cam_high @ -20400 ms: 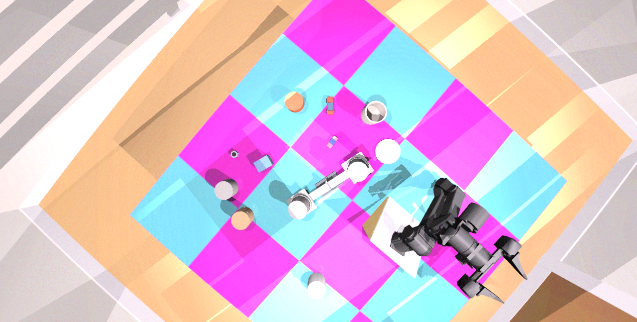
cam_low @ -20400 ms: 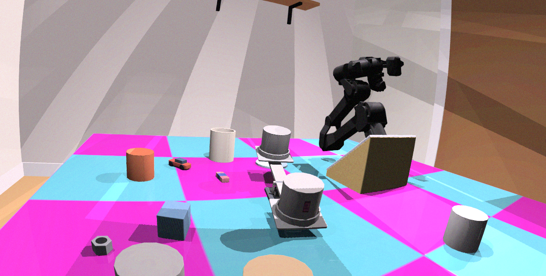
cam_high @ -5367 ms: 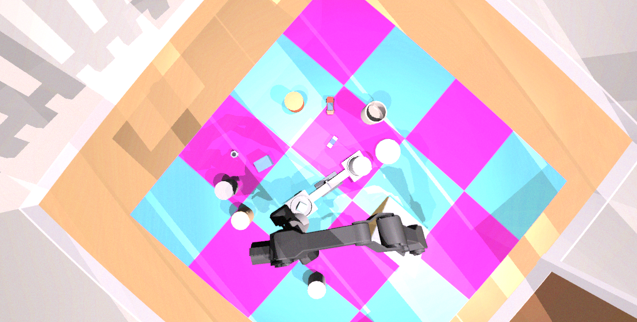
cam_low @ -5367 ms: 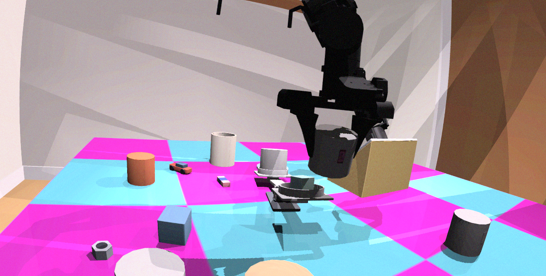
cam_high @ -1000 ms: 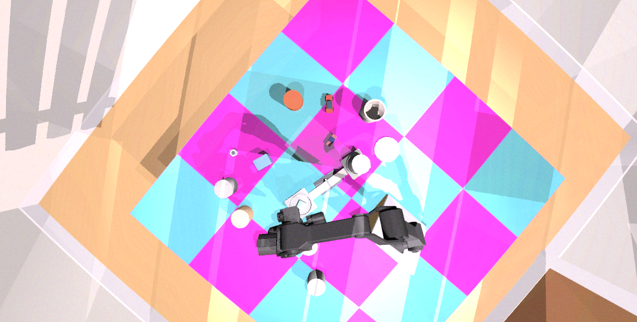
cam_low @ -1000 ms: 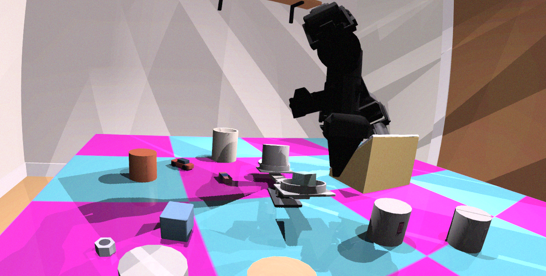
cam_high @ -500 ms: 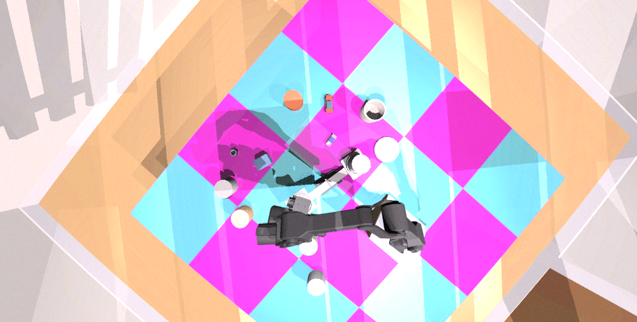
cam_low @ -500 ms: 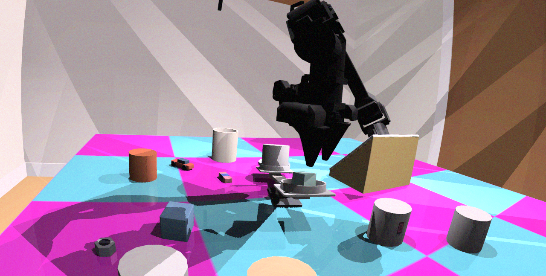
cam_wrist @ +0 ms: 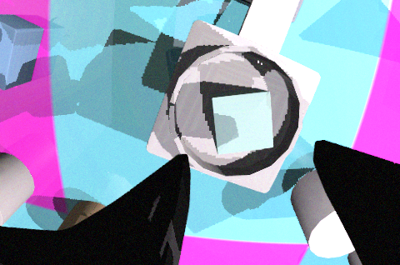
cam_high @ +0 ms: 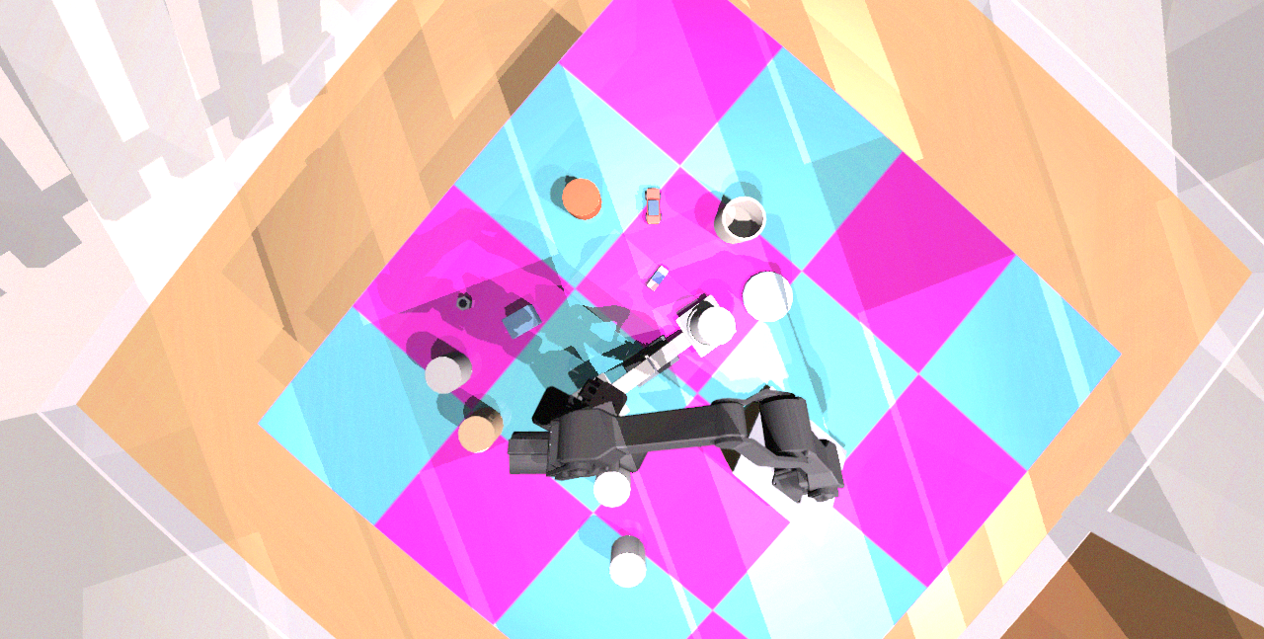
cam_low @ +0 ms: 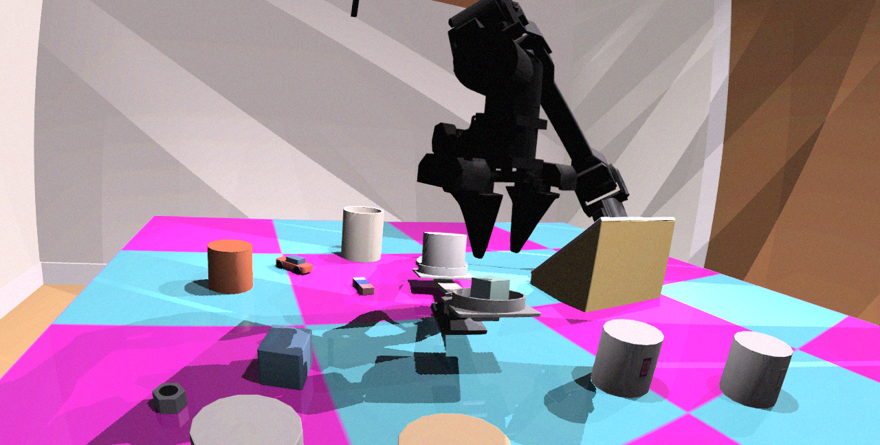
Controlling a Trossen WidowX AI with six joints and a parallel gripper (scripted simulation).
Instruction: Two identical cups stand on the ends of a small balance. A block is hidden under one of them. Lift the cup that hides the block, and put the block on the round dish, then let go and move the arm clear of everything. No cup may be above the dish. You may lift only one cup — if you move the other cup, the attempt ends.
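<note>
My gripper tip is now 15 cm past the round dish, 36 cm to the left of it and 13 cm above it. From my gripper tip the other things lie so: tan disc: 15 cm ahead, 17 cm to the left, 9 cm below; balance beam: 4 cm behind, 12 cm to the right, 9 cm below; balance: 3 cm behind, 12 cm to the right, 11 cm below.
</note>
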